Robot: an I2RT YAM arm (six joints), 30 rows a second.
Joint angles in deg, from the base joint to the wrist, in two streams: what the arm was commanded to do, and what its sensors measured. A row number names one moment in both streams.
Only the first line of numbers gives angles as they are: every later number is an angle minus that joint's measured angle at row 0.
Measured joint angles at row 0: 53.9, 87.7, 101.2, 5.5, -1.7, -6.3
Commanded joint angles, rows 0 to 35: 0.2, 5.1, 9.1, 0.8, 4.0, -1.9; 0.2, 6.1, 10.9, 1.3, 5.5, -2.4; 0.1, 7.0, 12.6, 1.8, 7.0, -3.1; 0.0, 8.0, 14.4, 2.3, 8.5, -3.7; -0.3, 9.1, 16.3, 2.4, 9.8, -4.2; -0.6, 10.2, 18.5, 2.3, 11.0, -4.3; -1.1, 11.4, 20.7, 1.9, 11.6, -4.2; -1.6, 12.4, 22.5, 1.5, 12.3, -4.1; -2.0, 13.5, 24.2, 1.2, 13.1, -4.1; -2.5, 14.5, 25.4, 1.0, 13.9, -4.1; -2.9, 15.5, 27.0, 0.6, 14.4, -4.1; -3.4, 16.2, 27.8, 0.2, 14.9, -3.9; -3.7, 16.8, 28.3, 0.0, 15.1, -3.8; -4.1, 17.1, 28.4, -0.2, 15.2, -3.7; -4.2, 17.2, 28.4, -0.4, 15.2, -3.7; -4.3, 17.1, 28.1, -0.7, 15.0, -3.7; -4.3, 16.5, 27.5, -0.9, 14.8, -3.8; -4.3, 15.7, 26.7, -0.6, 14.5, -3.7; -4.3, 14.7, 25.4, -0.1, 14.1, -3.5; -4.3, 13.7, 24.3, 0.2, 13.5, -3.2; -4.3, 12.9, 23.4, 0.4, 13.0, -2.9; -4.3, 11.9, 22.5, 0.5, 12.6, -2.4; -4.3, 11.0, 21.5, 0.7, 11.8, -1.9; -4.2, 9.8, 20.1, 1.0, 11.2, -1.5; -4.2, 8.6, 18.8, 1.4, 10.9, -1.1; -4.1, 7.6, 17.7, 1.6, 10.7, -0.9; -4.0, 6.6, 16.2, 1.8, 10.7, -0.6; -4.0, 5.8, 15.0, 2.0, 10.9, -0.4; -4.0, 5.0, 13.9, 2.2, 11.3, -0.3; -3.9, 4.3, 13.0, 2.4, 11.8, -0.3; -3.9, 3.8, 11.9, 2.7, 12.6, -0.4; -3.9, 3.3, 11.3, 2.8, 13.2, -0.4; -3.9, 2.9, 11.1, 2.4, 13.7, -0.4; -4.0, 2.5, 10.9, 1.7, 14.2, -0.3; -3.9, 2.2, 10.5, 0.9, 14.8, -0.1; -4.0, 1.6, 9.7, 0.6, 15.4, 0.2
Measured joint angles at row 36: -4.1, 3.6, 11.5, 0.8, 12.8, -0.9
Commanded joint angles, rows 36 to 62: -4.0, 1.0, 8.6, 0.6, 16.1, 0.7; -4.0, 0.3, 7.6, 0.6, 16.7, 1.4; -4.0, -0.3, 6.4, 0.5, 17.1, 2.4; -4.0, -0.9, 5.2, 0.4, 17.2, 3.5; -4.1, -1.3, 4.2, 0.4, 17.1, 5.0; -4.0, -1.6, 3.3, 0.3, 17.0, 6.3; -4.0, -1.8, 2.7, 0.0, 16.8, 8.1; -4.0, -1.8, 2.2, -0.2, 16.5, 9.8; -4.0, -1.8, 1.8, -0.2, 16.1, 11.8; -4.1, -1.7, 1.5, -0.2, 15.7, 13.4; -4.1, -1.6, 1.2, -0.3, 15.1, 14.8; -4.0, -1.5, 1.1, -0.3, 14.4, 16.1; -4.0, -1.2, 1.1, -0.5, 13.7, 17.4; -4.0, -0.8, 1.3, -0.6, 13.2, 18.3; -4.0, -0.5, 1.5, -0.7, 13.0, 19.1; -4.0, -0.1, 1.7, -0.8, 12.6, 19.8; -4.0, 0.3, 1.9, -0.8, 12.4, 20.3; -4.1, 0.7, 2.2, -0.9, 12.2, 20.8; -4.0, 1.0, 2.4, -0.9, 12.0, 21.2; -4.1, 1.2, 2.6, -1.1, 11.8, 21.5; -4.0, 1.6, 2.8, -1.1, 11.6, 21.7; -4.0, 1.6, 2.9, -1.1, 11.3, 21.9; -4.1, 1.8, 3.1, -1.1, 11.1, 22.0; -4.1, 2.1, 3.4, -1.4, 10.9, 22.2; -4.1, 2.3, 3.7, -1.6, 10.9, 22.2; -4.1, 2.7, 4.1, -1.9, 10.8, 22.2; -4.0, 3.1, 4.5, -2.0, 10.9, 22.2
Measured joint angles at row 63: -4.0, 1.7, 2.0, -0.6, 11.7, 20.7
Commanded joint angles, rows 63 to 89: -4.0, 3.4, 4.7, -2.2, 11.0, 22.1; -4.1, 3.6, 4.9, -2.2, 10.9, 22.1; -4.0, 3.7, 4.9, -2.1, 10.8, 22.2; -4.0, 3.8, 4.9, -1.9, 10.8, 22.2; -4.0, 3.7, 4.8, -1.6, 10.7, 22.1; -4.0, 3.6, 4.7, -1.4, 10.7, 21.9; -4.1, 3.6, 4.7, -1.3, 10.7, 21.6; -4.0, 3.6, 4.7, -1.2, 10.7, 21.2; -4.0, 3.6, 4.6, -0.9, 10.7, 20.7; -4.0, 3.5, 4.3, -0.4, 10.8, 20.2; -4.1, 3.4, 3.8, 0.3, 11.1, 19.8; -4.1, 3.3, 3.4, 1.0, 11.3, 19.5; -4.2, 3.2, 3.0, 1.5, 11.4, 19.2; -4.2, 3.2, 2.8, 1.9, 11.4, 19.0; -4.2, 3.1, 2.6, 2.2, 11.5, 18.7; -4.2, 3.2, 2.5, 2.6, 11.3, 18.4; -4.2, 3.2, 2.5, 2.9, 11.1, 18.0; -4.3, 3.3, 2.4, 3.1, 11.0, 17.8; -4.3, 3.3, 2.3, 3.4, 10.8, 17.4; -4.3, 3.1, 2.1, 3.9, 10.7, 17.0; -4.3, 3.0, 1.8, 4.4, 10.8, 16.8; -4.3, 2.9, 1.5, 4.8, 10.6, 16.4; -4.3, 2.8, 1.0, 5.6, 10.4, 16.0; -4.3, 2.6, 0.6, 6.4, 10.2, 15.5; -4.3, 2.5, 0.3, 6.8, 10.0, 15.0; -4.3, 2.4, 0.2, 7.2, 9.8, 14.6; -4.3, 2.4, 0.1, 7.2, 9.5, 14.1
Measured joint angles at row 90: -3.9, 3.5, 1.3, 3.8, 10.5, 16.9
